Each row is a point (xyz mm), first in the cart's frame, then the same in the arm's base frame.
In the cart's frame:
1: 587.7 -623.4 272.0
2: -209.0 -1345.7 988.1
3: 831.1 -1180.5 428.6
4: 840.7 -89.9 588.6
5: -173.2 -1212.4 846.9
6: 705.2 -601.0 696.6
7: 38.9 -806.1 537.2
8: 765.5 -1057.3 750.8
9: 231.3 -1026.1 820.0
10: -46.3 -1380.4 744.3
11: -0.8 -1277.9 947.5
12: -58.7 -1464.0 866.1
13: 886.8 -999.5 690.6
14: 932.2 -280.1 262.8
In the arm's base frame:
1: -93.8 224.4 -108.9
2: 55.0 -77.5 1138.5
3: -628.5 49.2 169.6
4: 175.7 -215.6 -536.3
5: 100.8 26.6 977.1
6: -79.8 -213.9 -60.9
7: 192.9 195.2 458.4
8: -437.5 -238.6 232.6
9: -42.9 -113.5 578.7
10: -123.7 93.4 977.4
11: -44.0 -121.9 944.0
12: -153.1 -6.3 1083.0
13: -488.7 -232.5 94.7
14: -81.4 73.2 -571.0

